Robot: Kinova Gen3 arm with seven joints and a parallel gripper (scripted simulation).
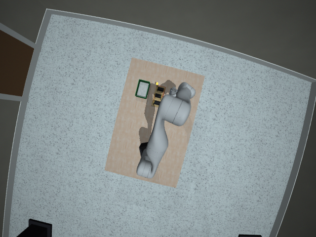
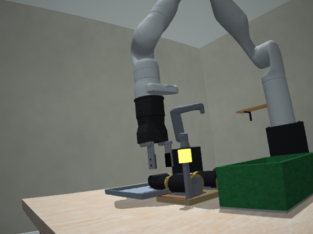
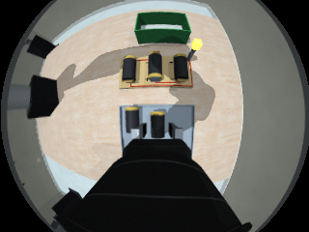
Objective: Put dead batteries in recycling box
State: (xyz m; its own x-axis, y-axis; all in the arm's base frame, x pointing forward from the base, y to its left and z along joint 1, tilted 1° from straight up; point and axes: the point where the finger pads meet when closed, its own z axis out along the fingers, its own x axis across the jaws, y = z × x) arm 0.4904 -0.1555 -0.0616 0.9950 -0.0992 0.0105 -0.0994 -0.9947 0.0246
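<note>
My hand is 70 mm above the grey tray, 40 mm to the left of it and 10 mm past it. From my hand the other things lie so: green recycling box 290 mm to the left, 60 mm below, 50 mm ahead.
</note>
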